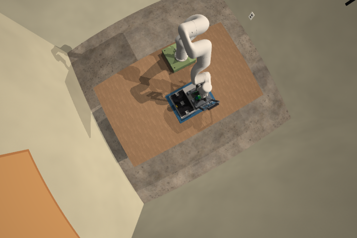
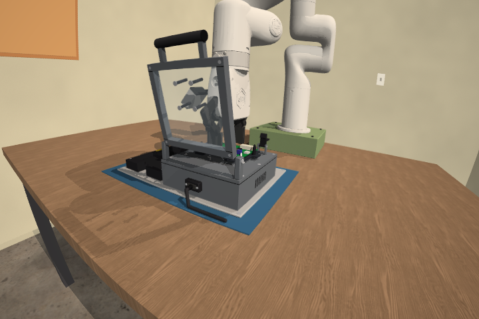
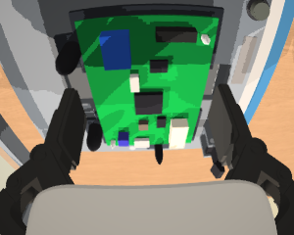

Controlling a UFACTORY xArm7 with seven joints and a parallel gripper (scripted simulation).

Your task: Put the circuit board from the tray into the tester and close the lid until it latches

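Right now my hand is 1 cm above the green circuit board. Also, from my hand: latch hook (6 cm behind, 6 cm to the left); then tester lid (12 cm ahead, 1 cm to the right, 10 cm above).
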